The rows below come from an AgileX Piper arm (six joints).
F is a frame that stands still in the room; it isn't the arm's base.
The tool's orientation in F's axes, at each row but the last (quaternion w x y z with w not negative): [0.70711, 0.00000, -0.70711, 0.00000]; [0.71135, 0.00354, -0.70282, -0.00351]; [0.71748, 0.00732, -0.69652, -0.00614]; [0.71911, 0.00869, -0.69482, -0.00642]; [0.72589, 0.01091, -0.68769, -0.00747]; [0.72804, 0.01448, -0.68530, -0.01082]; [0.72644, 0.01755, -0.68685, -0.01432]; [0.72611, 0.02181, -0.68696, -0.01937]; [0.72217, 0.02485, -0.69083, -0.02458]
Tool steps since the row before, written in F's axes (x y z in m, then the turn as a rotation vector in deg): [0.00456, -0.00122, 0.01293, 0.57, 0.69, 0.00]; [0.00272, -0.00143, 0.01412, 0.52, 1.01, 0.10]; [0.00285, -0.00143, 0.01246, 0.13, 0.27, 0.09]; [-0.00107, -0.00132, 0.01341, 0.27, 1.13, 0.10]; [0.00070, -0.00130, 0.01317, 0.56, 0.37, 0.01]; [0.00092, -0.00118, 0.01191, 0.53, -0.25, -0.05]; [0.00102, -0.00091, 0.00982, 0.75, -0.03, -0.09]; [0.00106, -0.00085, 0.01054, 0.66, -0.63, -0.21]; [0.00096, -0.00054, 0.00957, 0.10, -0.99, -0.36]
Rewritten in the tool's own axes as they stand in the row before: [0.01293, -0.00122, -0.00456, 0.00, 0.69, -0.57]; [0.01417, -0.00129, -0.00255, 0.10, 1.01, -0.52]; [0.01256, -0.00120, -0.00248, 0.09, 0.27, -0.13]; [0.01339, -0.00103, 0.00153, 0.09, 1.13, -0.27]; [0.01322, -0.00096, 0.00002, 0.03, 0.37, -0.56]; [0.01198, -0.00076, -0.00019, -0.01, -0.25, -0.53]; [0.00989, -0.00047, -0.00046, -0.05, -0.04, -0.75]; [0.01061, -0.00024, -0.00047, -0.14, -0.64, -0.67]; [0.00962, 0.00013, -0.00053, -0.29, -1.01, -0.11]
